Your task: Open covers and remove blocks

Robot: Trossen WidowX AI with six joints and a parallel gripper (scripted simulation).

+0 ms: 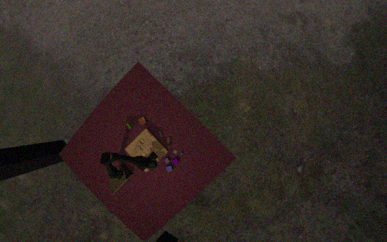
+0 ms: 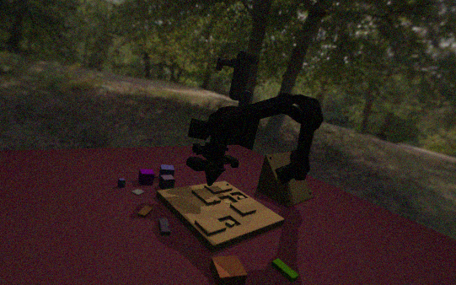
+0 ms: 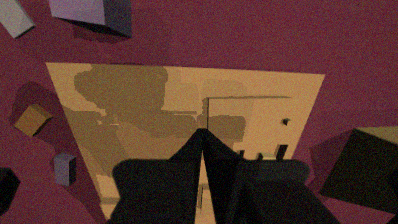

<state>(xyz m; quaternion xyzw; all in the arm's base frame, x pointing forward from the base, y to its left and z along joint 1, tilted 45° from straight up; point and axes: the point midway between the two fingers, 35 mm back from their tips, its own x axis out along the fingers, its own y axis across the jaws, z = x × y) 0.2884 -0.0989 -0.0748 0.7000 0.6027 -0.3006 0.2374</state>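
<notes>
Right now my gripper tip is 8 cm short of the dark block, 12 cm to the left of it and 3 cm above it. The rest, counted from my gripper tip: magenta cube 12 cm ahead, 19 cm to the right, 3 cm below; flat orange tile 23 cm ahead, 2 cm to the right, 4 cm below; grey bar 23 cm ahead, 7 cm to the left, 4 cm below.
</notes>
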